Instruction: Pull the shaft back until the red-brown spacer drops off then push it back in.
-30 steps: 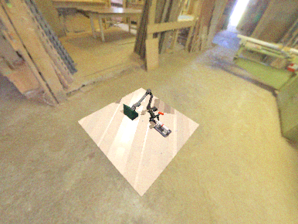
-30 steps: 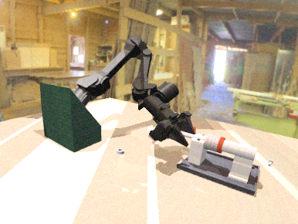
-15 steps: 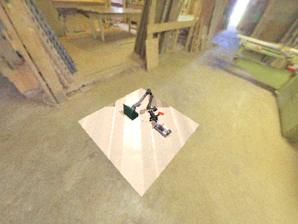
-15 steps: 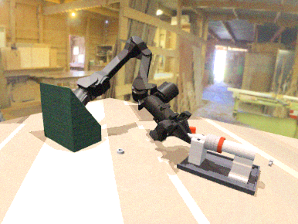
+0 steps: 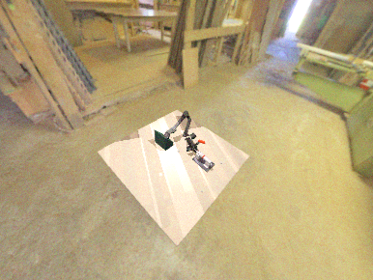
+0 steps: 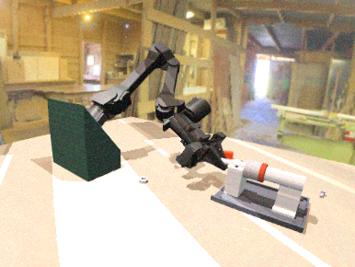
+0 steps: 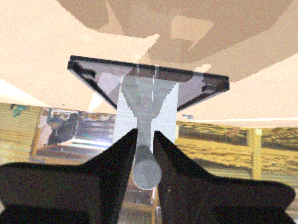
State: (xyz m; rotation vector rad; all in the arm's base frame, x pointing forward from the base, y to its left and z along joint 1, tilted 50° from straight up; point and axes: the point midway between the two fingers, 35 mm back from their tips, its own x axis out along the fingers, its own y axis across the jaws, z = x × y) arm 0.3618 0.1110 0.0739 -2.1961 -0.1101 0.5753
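Now: the red-brown spacer 10 cm ahead of my gripper tip, 1 cm to the right of it and 2 cm above it. From my gripper tip the other things lie so: thin shaft 4 cm ahead, 2 cm above.
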